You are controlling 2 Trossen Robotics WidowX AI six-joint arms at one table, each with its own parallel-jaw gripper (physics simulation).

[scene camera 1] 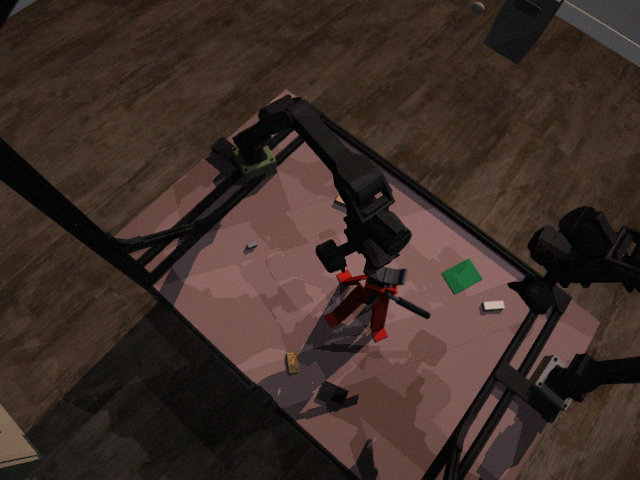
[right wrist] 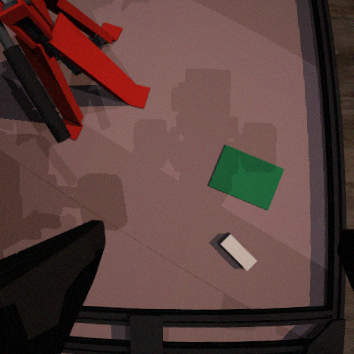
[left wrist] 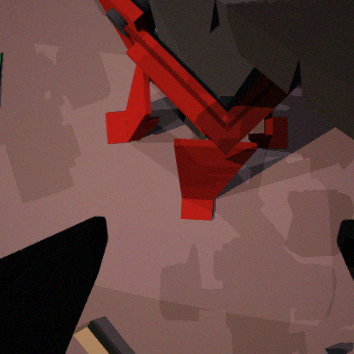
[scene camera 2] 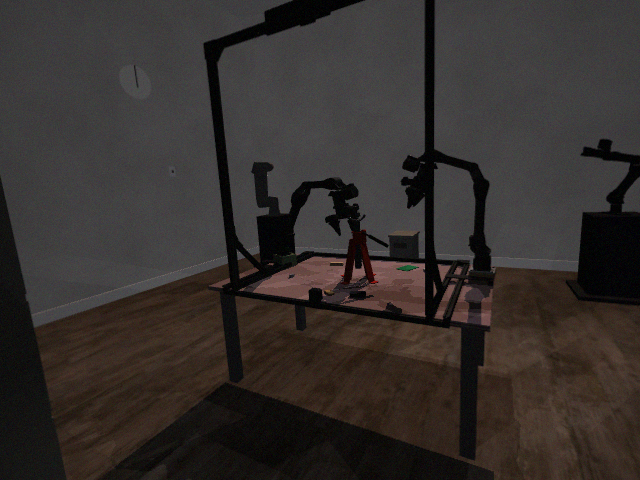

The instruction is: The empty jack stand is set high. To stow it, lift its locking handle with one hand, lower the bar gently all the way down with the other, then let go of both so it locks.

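Scene camera 1: my right gripper [scene camera 1: 520,269], open, holding nothing; green card [scene camera 1: 463,275], resting on the table; my left gripper [scene camera 1: 360,262]; grey saddle bar [scene camera 1: 381,277]. Right wrist view: dark locking handle [right wrist: 23,71], green card [right wrist: 237,173]. Left wrist view: grey saddle bar [left wrist: 225,54], my left gripper [left wrist: 223,230].
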